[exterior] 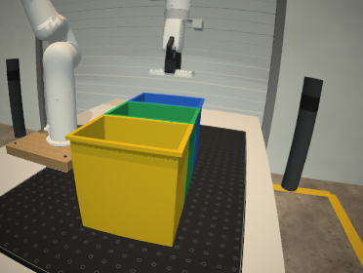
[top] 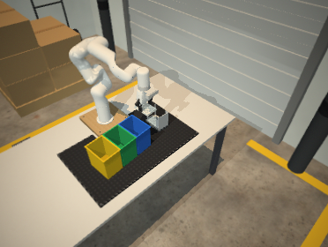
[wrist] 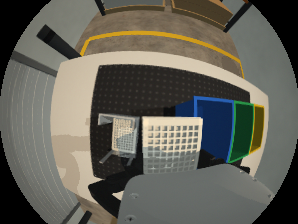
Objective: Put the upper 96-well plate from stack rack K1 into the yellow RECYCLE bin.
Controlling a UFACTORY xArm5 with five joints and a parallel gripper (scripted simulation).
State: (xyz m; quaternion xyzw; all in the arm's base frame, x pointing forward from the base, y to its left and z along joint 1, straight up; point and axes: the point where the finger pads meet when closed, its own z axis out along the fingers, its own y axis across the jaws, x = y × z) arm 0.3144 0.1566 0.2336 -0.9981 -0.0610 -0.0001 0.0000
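The yellow bin is 60 mm ahead of my hand, 380 mm to the right of it and 160 mm below it. Also, from my hand: green bin (50 mm ahead, 250 mm to the right, 160 mm below); then blue bin (30 mm ahead, 120 mm to the right, 160 mm below); then 96-well plate (10 mm below).
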